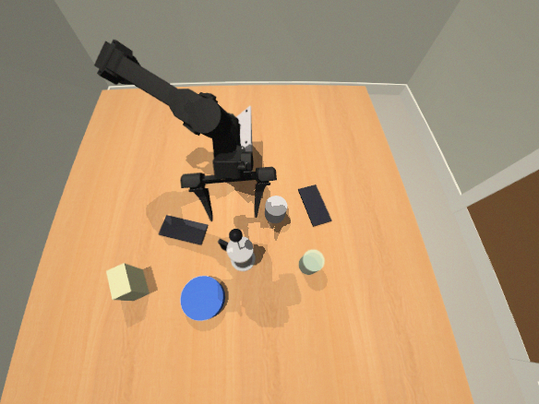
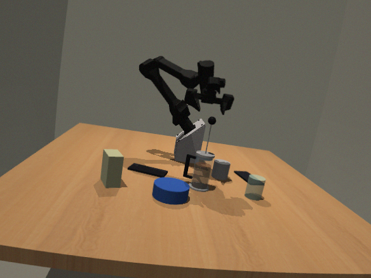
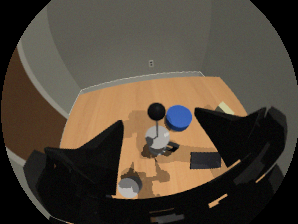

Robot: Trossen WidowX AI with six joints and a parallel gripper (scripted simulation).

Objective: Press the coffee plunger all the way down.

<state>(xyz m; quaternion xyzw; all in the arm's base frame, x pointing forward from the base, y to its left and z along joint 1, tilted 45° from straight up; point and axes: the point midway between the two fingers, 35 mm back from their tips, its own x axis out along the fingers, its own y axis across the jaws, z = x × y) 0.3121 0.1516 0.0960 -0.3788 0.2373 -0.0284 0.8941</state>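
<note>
The glass coffee press is 160 mm below my gripper tip, 20 mm ahead of it and 10 mm to the right of it. From my gripper tip the other things lie so: cream block 310 mm to the right, 230 mm below, 120 mm ahead.
</note>
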